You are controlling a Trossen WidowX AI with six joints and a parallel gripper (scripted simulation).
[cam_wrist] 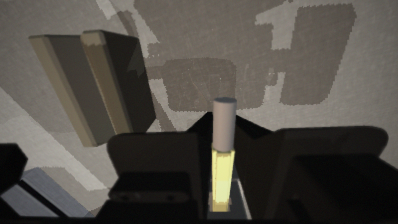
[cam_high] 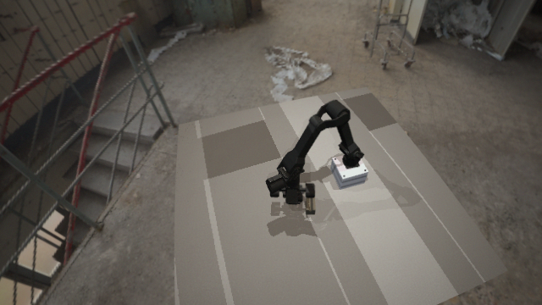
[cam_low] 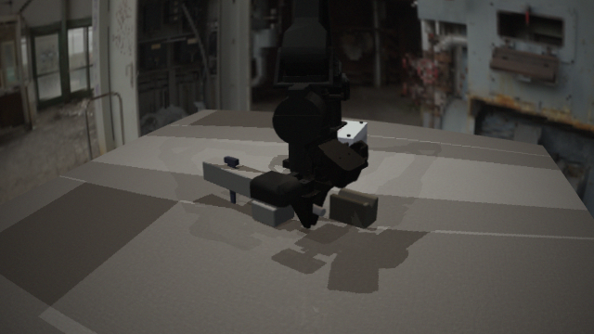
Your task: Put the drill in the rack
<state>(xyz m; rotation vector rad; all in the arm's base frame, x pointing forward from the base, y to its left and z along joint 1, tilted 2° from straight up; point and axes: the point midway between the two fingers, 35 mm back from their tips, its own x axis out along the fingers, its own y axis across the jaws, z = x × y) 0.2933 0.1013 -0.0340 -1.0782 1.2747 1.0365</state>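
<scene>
The drill lies 1 cm behind my gripper tip, 4 cm to the right of it and 4 cm above it. The rest, counted from my gripper tip: dark blue T-shaped key: 4 cm behind, 17 cm to the right, 4 cm above; then dark rack: 7 cm behind, 4 cm to the left, 1 cm above; then grey fixture block: 3 cm behind, 13 cm to the right, 3 cm above.
</scene>
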